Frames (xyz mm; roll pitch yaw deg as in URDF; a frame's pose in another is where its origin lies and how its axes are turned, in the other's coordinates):
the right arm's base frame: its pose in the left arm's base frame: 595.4 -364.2 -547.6 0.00 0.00 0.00
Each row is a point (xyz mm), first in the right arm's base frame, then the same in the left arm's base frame.
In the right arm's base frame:
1: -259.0 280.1 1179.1
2: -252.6 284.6 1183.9
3: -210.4 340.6 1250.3
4: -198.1 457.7 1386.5
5: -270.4 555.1 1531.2
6: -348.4 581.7 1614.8
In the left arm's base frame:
1: 336.4 -84.1 631.5
2: 342.8 -79.6 636.3
3: 385.0 -23.6 702.7
4: 397.3 93.5 838.9
5: 325.0 190.9 983.6
6: 247.0 217.5 1067.2

